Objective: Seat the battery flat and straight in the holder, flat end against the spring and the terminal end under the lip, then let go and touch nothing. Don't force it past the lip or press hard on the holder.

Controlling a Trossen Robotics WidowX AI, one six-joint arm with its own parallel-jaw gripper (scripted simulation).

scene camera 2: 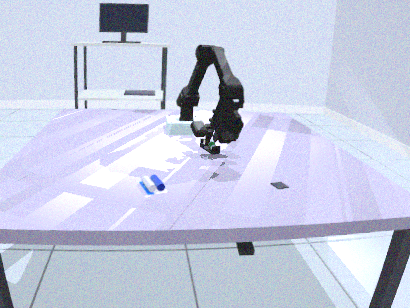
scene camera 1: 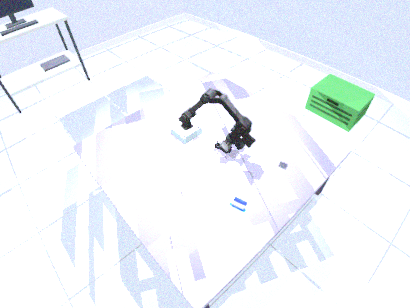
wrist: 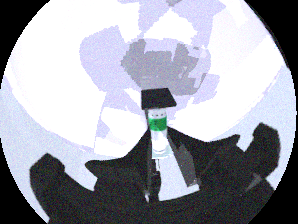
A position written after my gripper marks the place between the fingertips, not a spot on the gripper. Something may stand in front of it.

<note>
In view: my gripper (scene camera 2: 210, 143).
My gripper also shows in the wrist view (wrist: 157, 129).
</note>
